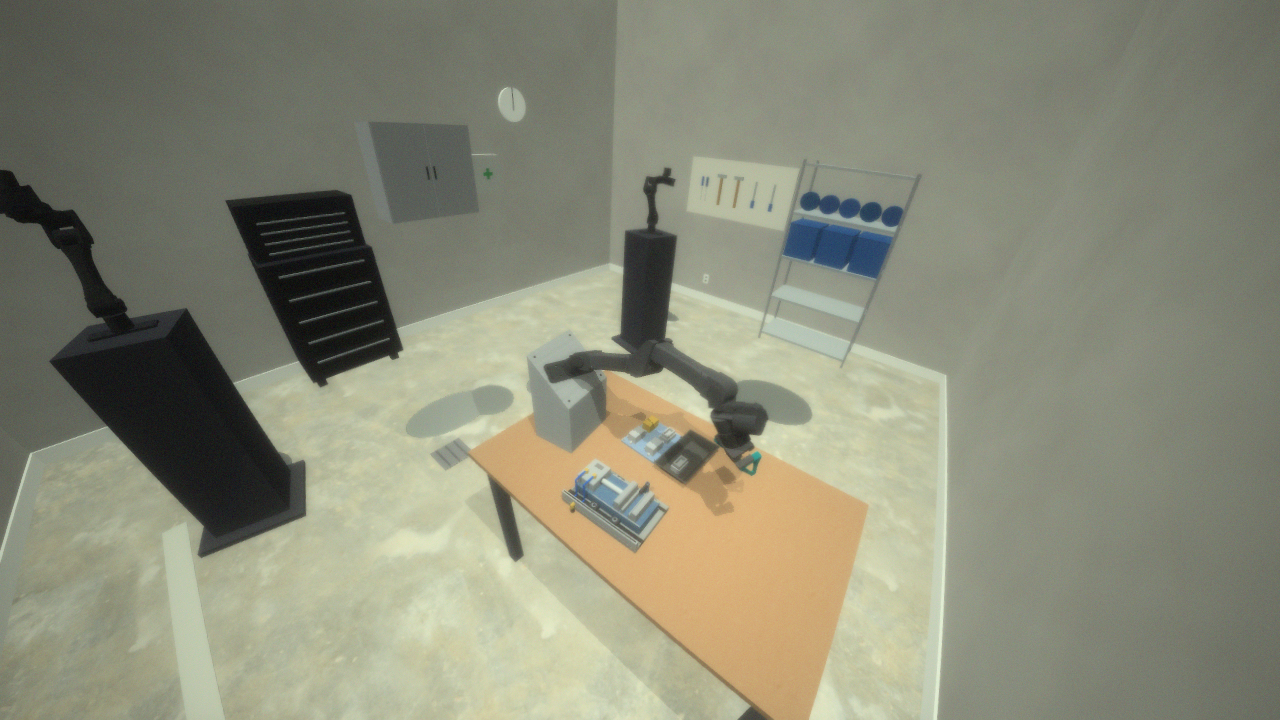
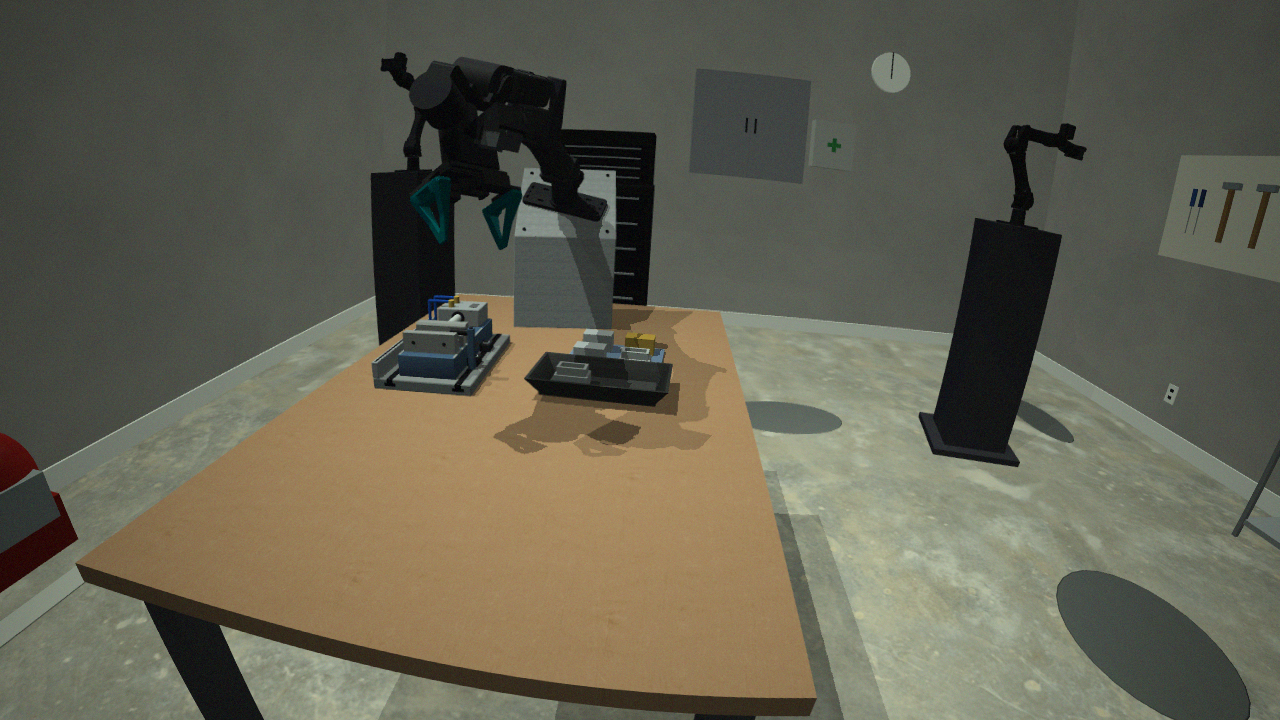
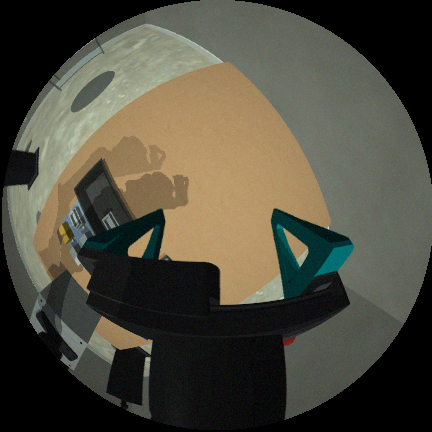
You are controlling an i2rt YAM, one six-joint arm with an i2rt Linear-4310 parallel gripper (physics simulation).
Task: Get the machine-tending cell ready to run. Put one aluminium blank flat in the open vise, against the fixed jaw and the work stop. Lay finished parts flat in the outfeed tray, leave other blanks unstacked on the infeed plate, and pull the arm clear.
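My gripper is open and empty, high above the table, with teal fingers spread wide. The blue and grey vise stands below it; I cannot tell whether a blank lies between its jaws. The dark outfeed tray holds a pocketed finished part, which looks flat. On the blue infeed plate behind the tray, another pocketed part lies near two plain grey blanks, one nearer and one farther.
A yellow block sits by the infeed plate. The arm is mounted on a tall grey sloped pedestal at the far end of the wooden table. Blue hoses rise behind the vise.
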